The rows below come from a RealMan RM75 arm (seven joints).
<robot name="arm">
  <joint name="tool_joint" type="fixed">
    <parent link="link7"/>
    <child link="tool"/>
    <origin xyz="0 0 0" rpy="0 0 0"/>
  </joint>
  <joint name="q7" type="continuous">
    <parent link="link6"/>
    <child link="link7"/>
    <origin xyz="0 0 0.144" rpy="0 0 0"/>
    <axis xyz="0 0 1"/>
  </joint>
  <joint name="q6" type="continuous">
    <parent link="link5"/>
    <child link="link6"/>
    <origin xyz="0 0 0" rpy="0 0 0"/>
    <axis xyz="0 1 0"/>
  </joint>
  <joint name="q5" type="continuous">
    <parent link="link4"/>
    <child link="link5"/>
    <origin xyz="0 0 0.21" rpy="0 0 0"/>
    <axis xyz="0 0 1"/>
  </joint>
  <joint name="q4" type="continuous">
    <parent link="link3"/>
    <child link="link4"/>
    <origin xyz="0 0 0" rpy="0 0 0"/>
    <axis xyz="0 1 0"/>
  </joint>
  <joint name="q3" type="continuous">
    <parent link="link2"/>
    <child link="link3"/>
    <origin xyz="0 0 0.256" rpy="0 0 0"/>
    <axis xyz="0 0 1"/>
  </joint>
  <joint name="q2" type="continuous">
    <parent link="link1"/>
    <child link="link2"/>
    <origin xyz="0 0 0" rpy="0 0 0"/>
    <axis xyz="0 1 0"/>
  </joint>
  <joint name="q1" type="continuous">
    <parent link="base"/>
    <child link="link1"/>
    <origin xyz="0 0 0.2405" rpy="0 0 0"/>
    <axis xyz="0 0 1"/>
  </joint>
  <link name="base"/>
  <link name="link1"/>
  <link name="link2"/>
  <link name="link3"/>
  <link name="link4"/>
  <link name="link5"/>
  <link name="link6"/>
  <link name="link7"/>
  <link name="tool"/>
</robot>
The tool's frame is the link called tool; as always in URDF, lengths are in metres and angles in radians. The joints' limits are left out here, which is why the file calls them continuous.
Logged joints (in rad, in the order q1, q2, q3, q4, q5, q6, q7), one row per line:
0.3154 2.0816 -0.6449 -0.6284 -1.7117 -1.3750 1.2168
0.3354 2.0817 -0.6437 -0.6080 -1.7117 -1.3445 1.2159
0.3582 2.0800 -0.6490 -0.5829 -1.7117 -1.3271 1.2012
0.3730 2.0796 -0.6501 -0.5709 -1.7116 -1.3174 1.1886
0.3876 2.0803 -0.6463 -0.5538 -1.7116 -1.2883 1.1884
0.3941 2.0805 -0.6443 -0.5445 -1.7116 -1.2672 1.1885
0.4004 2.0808 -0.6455 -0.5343 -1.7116 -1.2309 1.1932
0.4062 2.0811 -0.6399 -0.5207 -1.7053 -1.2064 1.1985
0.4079 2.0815 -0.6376 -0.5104 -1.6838 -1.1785 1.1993
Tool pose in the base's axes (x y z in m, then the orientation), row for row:
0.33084 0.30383 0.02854 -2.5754 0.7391 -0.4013
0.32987 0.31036 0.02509 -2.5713 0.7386 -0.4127
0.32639 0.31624 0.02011 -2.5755 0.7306 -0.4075
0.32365 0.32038 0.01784 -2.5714 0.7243 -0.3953
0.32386 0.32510 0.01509 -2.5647 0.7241 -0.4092
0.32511 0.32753 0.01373 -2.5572 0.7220 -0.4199
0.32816 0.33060 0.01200 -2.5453 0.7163 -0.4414
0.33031 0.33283 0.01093 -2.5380 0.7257 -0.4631
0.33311 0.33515 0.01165 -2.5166 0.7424 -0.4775
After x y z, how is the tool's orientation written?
As angles about the fixed x, y, z axes (roll, pitch, yaw), in radians.
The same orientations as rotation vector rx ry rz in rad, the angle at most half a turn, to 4 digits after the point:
-2.2485 0.7273 0.7552
-2.2391 0.7403 0.7470
-2.2500 0.7320 0.7424
-2.2561 0.7183 0.7388
-2.2430 0.7346 0.7284
-2.2319 0.7471 0.7169
-2.2130 0.7709 0.6936
-2.1896 0.7973 0.6898
-2.1532 0.8199 0.6899

